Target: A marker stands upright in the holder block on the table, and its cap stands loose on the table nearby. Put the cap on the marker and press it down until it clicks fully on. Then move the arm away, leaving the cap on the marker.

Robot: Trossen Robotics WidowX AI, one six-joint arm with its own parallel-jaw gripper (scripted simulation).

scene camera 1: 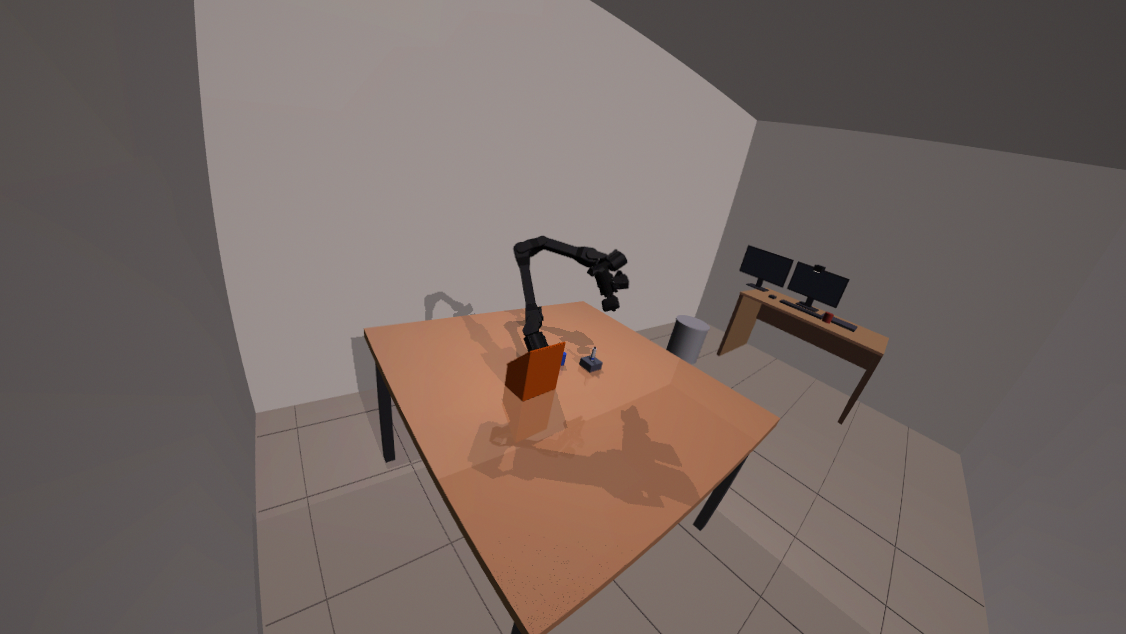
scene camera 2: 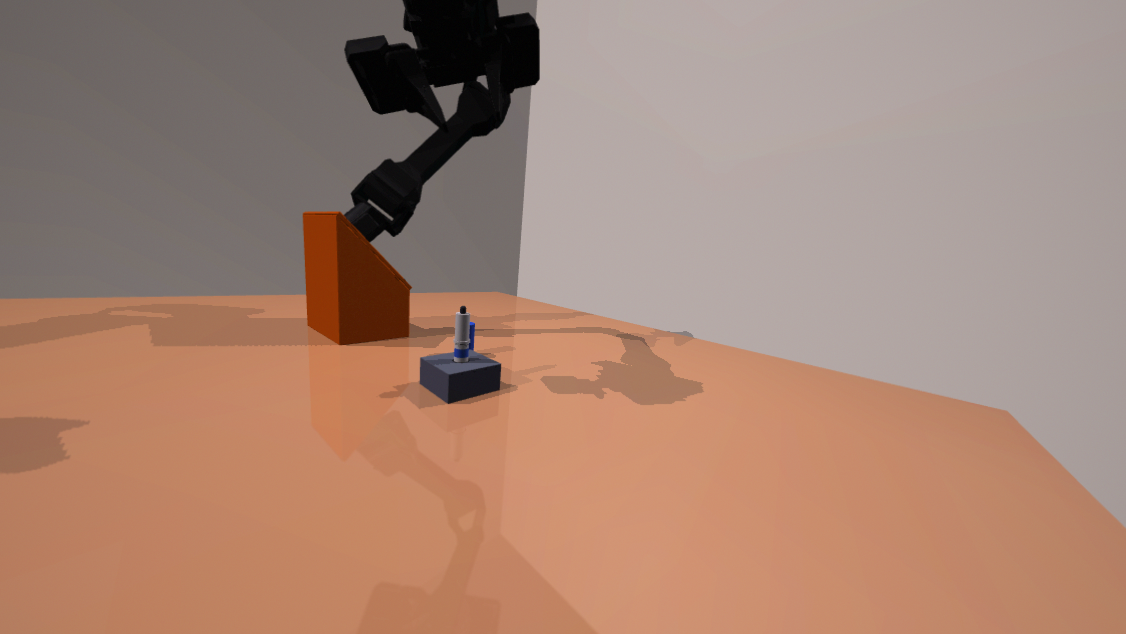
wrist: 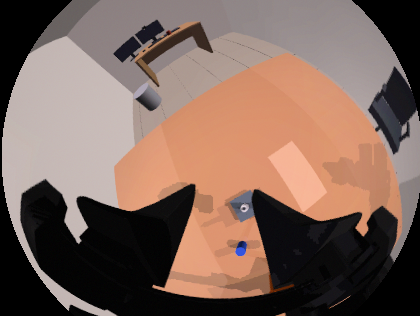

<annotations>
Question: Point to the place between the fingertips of the gripper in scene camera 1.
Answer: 613, 306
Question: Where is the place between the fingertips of the gripper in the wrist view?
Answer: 224, 192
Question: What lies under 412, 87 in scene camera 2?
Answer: The gripper.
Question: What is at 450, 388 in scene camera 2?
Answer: A holder block.
</annotations>
